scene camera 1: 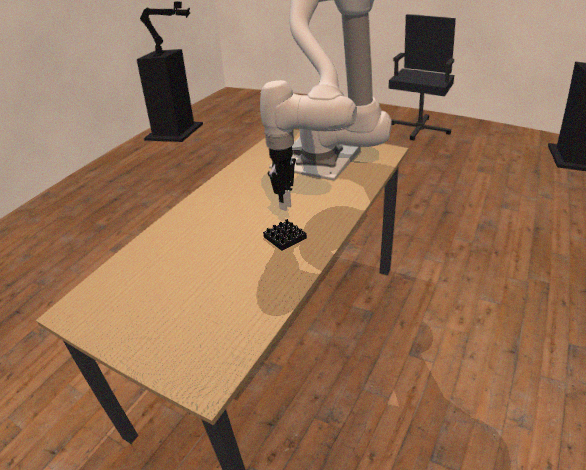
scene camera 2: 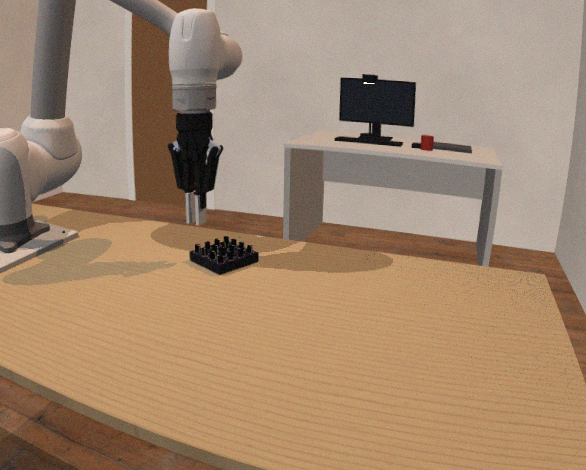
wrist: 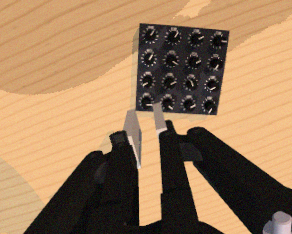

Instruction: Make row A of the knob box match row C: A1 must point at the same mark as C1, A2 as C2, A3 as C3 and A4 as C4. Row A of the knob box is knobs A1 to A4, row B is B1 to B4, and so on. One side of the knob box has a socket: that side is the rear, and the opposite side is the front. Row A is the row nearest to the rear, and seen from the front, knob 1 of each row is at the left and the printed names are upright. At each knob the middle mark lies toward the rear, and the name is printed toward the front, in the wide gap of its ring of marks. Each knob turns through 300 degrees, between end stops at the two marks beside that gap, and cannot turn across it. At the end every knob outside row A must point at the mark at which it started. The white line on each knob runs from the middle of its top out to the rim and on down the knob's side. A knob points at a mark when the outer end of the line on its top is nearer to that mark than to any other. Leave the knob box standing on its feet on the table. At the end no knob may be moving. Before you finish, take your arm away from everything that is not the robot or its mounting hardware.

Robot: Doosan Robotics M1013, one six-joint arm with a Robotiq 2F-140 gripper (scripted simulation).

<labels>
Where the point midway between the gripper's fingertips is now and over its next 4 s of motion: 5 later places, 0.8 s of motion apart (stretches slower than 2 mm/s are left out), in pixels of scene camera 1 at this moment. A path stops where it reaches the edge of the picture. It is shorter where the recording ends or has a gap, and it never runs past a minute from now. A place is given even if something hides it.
The gripper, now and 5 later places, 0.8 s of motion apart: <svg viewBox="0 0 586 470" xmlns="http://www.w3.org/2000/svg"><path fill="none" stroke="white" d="M285 207L285 210L286 216L286 219L286 221L286 213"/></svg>
</labels>
